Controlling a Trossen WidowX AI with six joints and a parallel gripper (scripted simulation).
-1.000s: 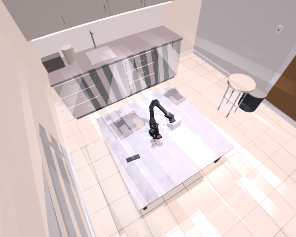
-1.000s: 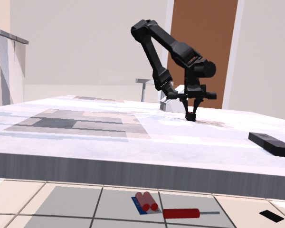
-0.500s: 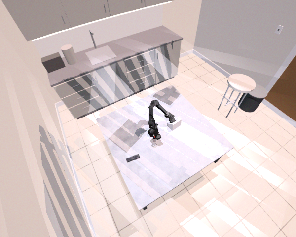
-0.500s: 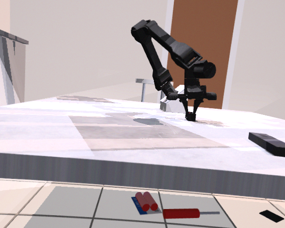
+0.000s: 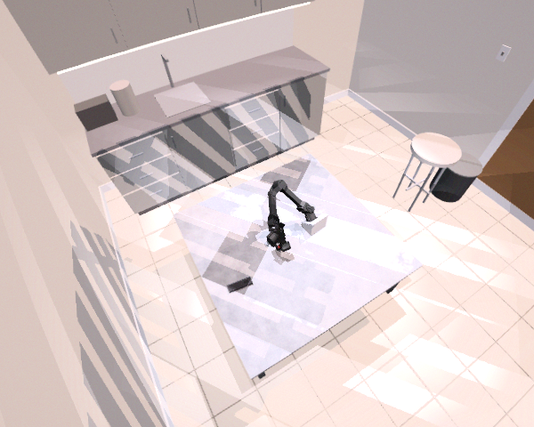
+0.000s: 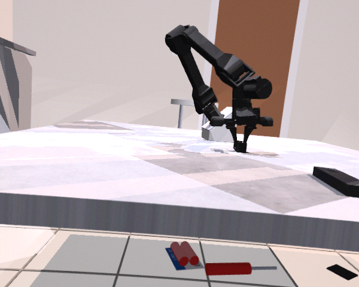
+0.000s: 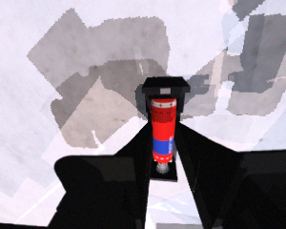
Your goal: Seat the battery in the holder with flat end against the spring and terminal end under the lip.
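My gripper tip is 10 mm below the battery. The rest, counted from my gripper tip: red screwdriver 370 mm ahead, 70 mm to the right, 200 mm below; then flat black slab 380 mm ahead, 80 mm to the left, 10 mm above.
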